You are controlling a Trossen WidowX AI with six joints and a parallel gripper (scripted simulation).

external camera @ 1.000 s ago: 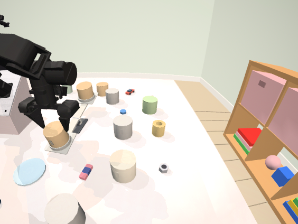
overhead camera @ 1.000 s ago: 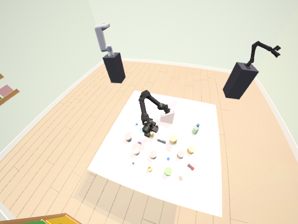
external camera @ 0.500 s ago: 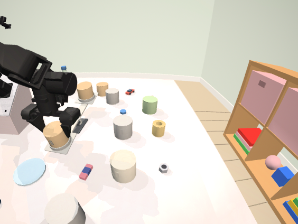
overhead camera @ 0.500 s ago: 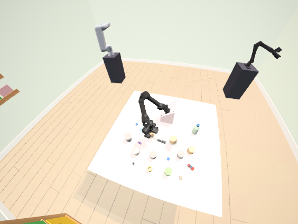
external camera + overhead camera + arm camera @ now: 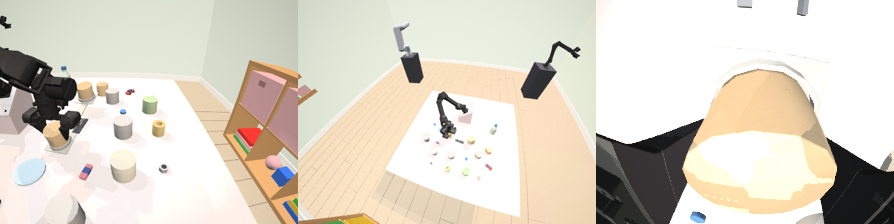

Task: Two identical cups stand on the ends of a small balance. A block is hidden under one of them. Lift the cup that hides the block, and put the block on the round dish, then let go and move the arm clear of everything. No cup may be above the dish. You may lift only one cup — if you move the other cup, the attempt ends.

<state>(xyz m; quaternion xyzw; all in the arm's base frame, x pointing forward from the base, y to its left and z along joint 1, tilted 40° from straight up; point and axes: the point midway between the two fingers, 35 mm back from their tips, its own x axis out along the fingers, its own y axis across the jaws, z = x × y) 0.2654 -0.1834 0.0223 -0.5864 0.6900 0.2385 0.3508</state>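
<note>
Now: gripper tip 7 cm past the pale blue round dish, 10 cm to the left of it and 4 cm above it. Also, from my gripper tip: pale block right at my gripper tip; balance 3 cm ahead, 13 cm to the left, 1 cm below; pink-blue eraser 11 cm ahead, 10 cm to the right, 4 cm below.
</note>
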